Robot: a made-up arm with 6 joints. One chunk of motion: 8 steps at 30 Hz.
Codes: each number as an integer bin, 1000 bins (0 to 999) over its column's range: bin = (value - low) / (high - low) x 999, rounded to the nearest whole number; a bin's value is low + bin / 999 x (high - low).
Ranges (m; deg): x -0.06..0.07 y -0.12..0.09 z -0.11..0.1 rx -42..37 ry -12..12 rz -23..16
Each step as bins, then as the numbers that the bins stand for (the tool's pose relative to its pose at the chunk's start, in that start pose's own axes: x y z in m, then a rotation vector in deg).
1 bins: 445 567 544 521 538 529
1 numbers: -0.0021 -0.0008 0.0044 -0.80 0.92 -2.35
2 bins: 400 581 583 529 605 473
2 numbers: -0.0079 0.0021 0.0126 -0.17 2.53 -4.53
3 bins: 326 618 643 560 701 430
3 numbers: -0.0176 0.0099 0.0252 2.28 4.84 -6.21
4 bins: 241 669 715 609 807 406
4 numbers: -0.0286 0.0206 0.0403 6.16 7.39 -7.15
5 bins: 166 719 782 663 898 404
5 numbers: -0.0384 0.0311 0.0544 10.43 9.57 -7.23
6 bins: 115 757 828 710 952 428
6 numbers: -0.0450 0.0391 0.0641 14.15 10.87 -6.29
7 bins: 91 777 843 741 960 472
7 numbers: -0.0482 0.0433 0.0672 16.60 11.06 -4.57
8 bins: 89 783 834 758 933 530
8 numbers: -0.0484 0.0446 0.0653 17.94 10.41 -2.31
